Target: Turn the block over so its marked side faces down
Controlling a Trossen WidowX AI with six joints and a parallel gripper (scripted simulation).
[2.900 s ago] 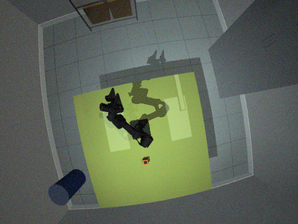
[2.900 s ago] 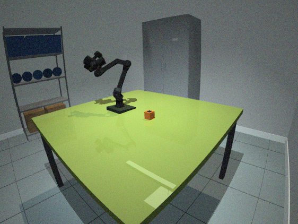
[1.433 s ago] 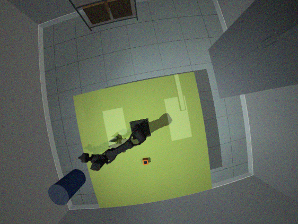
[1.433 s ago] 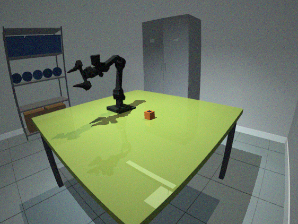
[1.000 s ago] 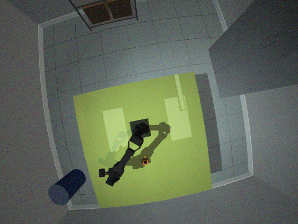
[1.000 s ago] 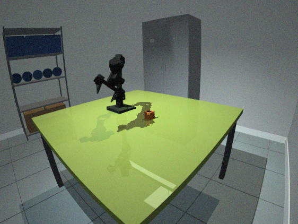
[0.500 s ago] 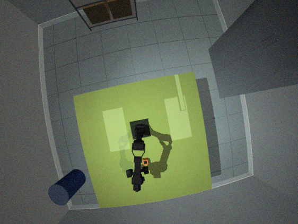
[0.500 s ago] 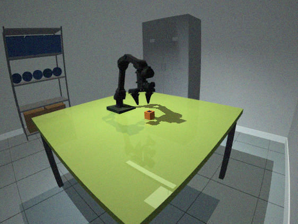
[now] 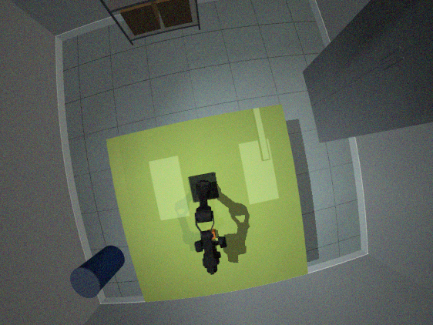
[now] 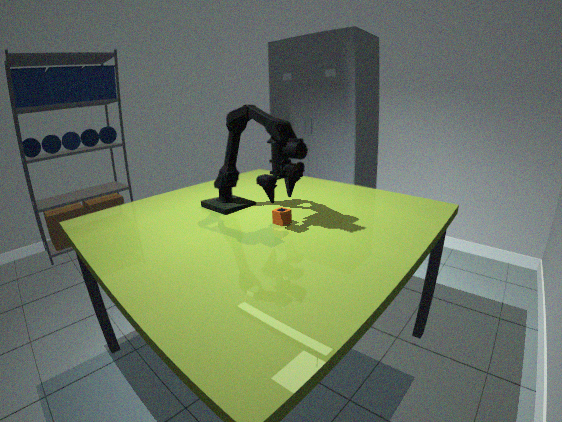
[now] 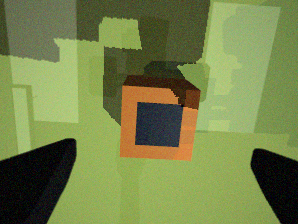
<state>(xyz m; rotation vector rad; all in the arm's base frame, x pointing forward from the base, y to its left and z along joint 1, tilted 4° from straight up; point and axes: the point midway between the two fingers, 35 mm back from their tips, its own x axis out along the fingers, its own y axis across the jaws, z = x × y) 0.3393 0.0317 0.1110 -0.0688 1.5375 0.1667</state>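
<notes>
The orange block lies 5 cm below my gripper tip.
</notes>
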